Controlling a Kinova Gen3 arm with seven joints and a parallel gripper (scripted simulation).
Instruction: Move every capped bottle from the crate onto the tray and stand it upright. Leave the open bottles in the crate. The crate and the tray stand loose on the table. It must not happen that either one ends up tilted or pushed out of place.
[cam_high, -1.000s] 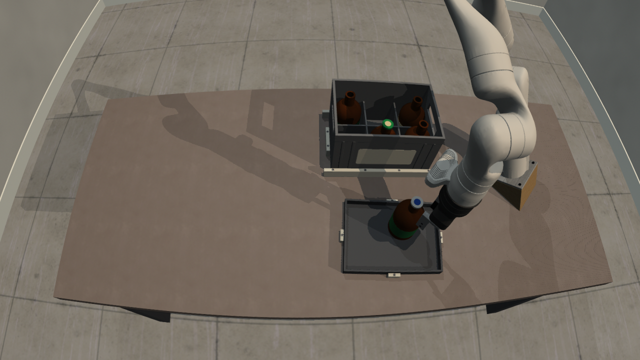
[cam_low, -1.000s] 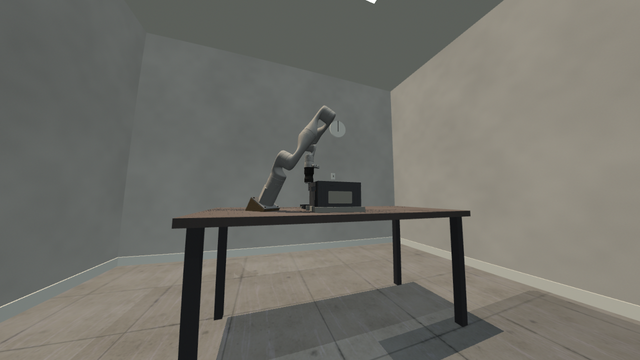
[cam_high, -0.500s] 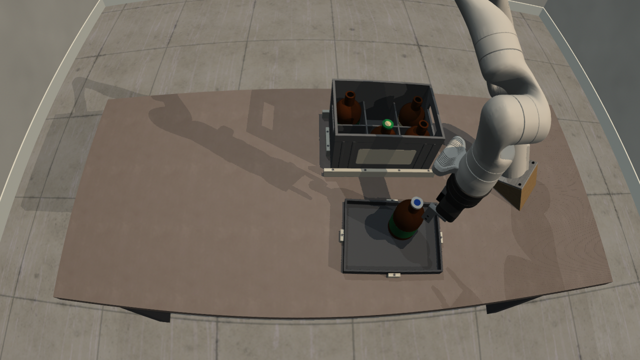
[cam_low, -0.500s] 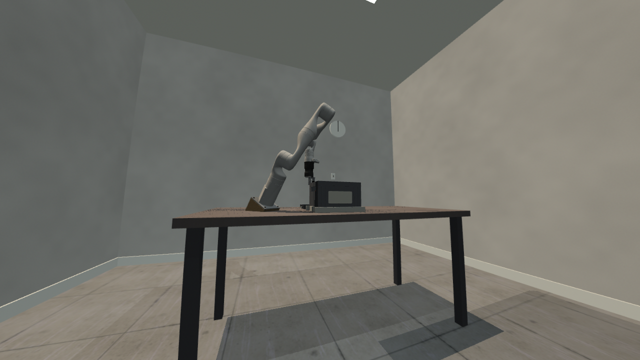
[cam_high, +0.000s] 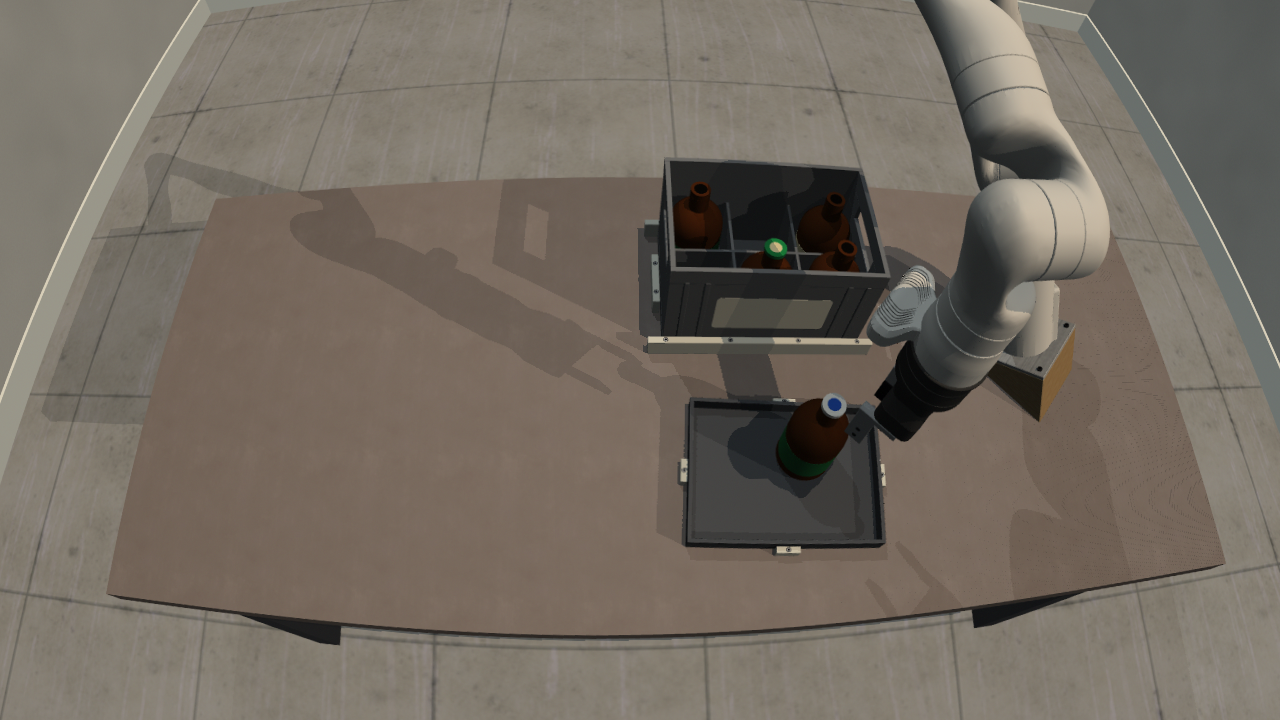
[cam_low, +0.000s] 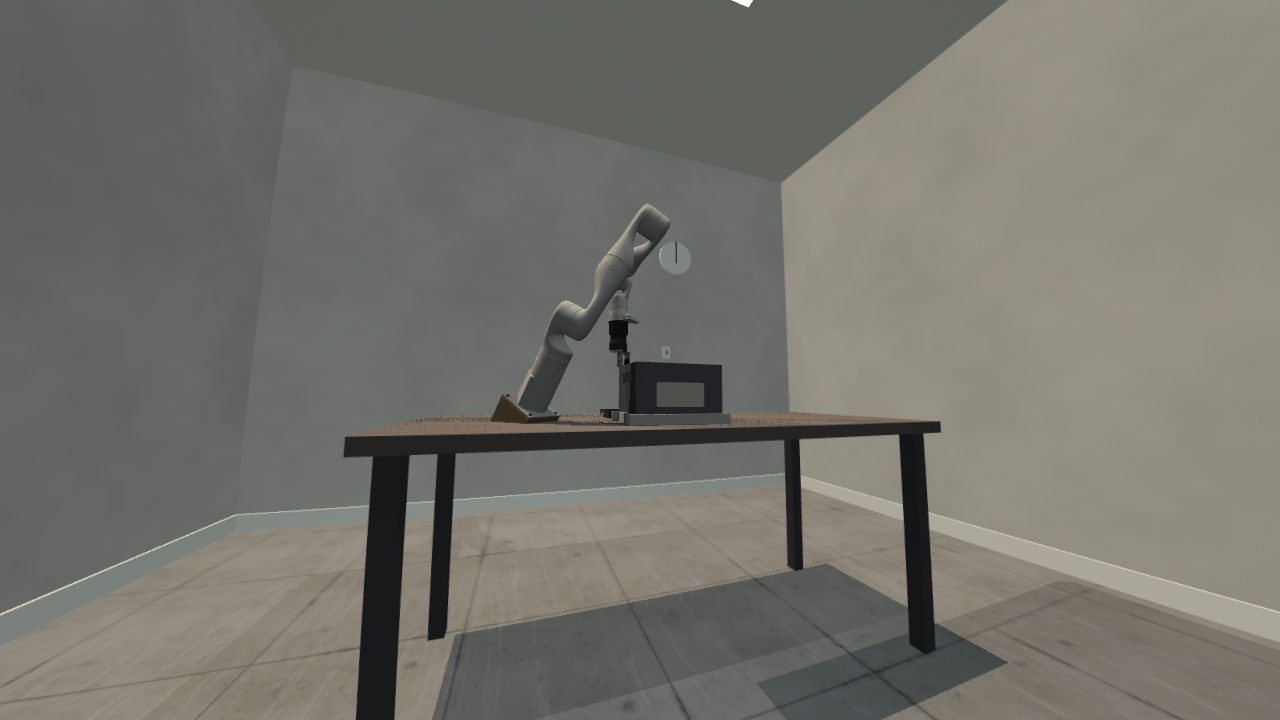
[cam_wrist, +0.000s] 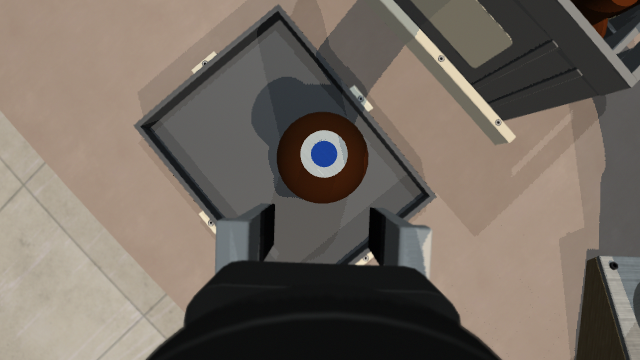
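Now: the crate 29 cm to the right of my hand, 12 cm below it and 1 cm ahead of it. The rest, counted from my hand: dark tray: 19 cm below, 5 cm ahead, 1 cm to the right.
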